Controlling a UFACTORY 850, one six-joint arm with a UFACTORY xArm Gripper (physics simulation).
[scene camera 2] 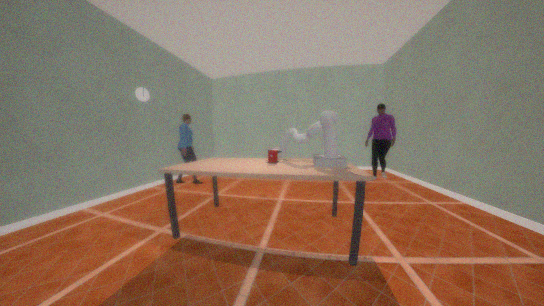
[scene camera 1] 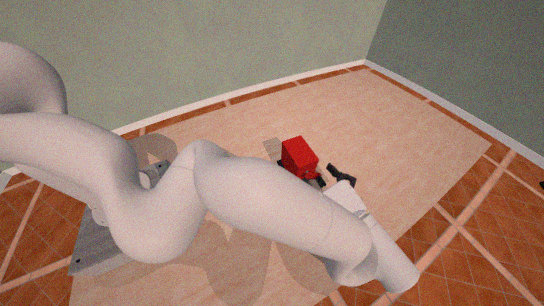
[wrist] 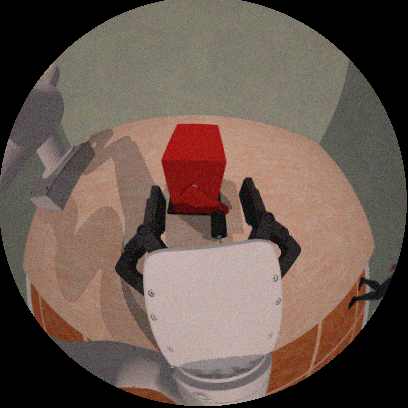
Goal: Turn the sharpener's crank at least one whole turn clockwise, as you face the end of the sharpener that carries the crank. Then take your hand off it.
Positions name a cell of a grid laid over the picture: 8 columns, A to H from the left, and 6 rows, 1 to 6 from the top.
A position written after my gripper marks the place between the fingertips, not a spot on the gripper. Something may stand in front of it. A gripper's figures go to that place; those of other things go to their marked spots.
My gripper (scene camera 1: E4): 48 cm from the lens. A red sharpener (scene camera 1: E4) is 48 cm from the lens.
